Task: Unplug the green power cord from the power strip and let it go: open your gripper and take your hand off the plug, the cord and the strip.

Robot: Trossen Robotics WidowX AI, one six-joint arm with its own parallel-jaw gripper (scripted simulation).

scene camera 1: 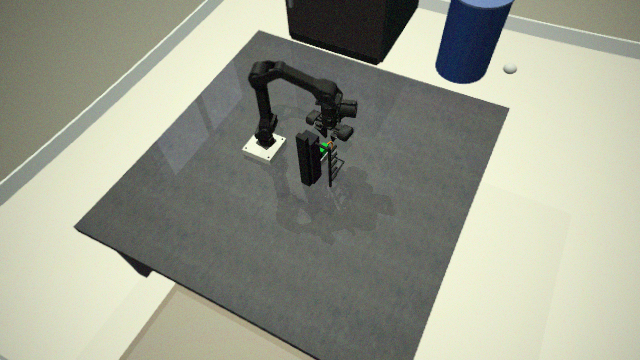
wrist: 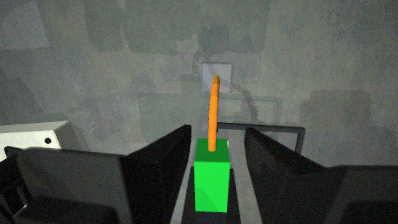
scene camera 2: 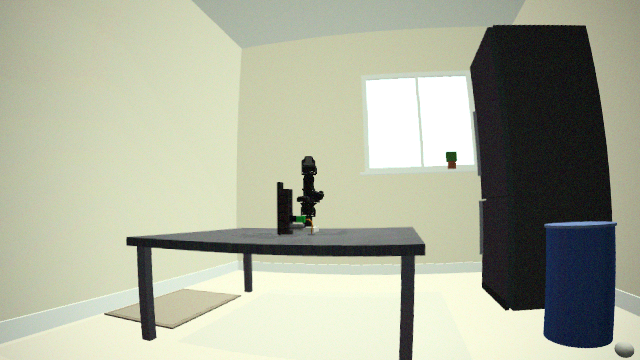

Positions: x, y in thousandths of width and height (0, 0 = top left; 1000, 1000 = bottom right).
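Note:
Scene camera 1 shows the gripper (scene camera 1: 515, 388); the wrist view likewise shows the gripper (wrist: 549, 596).

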